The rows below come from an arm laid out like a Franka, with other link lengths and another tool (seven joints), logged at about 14 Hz.
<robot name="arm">
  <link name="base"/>
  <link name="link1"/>
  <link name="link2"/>
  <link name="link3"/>
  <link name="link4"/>
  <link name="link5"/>
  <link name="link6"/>
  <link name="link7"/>
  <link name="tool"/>
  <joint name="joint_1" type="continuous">
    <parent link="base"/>
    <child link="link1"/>
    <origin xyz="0 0 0.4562" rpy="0 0 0"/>
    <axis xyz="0 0 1"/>
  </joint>
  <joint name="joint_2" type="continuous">
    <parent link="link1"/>
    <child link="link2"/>
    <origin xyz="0 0 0" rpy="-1.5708 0 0"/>
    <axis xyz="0 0 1"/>
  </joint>
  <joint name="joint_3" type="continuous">
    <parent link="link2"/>
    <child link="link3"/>
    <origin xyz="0 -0.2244 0" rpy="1.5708 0 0"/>
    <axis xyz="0 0 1"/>
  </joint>
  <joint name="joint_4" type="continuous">
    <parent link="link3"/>
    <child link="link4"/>
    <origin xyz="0.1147 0 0" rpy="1.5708 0 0"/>
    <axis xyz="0 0 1"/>
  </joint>
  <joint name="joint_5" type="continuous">
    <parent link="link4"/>
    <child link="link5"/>
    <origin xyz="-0.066 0.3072 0" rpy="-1.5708 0 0"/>
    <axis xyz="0 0 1"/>
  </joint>
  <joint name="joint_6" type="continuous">
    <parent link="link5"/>
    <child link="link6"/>
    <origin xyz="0 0 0" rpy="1.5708 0 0"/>
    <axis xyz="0 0 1"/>
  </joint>
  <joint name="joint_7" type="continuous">
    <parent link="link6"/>
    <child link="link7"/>
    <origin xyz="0.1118 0 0" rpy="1.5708 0 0"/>
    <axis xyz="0 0 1"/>
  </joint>
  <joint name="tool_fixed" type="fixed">
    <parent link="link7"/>
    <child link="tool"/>
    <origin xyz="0.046 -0.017 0.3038" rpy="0 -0.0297 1.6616"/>
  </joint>
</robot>
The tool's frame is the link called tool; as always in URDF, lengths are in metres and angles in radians. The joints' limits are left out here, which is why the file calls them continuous.
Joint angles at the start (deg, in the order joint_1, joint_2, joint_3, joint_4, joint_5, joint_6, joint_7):
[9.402 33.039 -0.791 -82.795 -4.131 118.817 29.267]
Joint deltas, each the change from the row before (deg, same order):
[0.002 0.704 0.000 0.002 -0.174 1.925 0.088]
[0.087 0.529 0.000 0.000 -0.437 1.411 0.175]
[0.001 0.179 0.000 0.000 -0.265 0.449 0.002]
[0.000 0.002 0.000 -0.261 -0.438 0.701 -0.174]
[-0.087 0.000 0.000 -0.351 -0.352 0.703 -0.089]
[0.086 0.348 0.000 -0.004 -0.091 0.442 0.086]
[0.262 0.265 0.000 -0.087 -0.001 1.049 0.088]
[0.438 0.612 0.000 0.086 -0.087 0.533 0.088]
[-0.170 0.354 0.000 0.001 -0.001 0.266 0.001]
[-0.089 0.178 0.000 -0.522 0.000 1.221 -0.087]
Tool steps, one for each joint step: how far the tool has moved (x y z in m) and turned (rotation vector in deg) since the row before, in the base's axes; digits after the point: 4 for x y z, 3 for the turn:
[0.0068 0.0012 -0.0026 0.091 -1.223 0.133]
[0.0049 0.0009 -0.0019 -0.192 -0.929 0.220]
[0.0016 -0.0003 -0.0007 -0.177 -0.298 0.157]
[0.0020 -0.0005 0.0002 -0.308 -0.471 0.434]
[0.0015 -0.0014 -0.0006 -0.234 -0.379 0.228]
[0.0005 0.0011 -0.0029 -0.039 -0.102 0.087]
[0.0029 0.0043 -0.0005 0.166 -0.681 0.278]
[-0.0002 0.0055 -0.0051 -0.043 -0.019 0.446]
[0.0000 -0.0020 -0.0035 -0.006 0.089 -0.144]
[0.0018 -0.0001 -0.0026 0.132 -0.491 0.113]

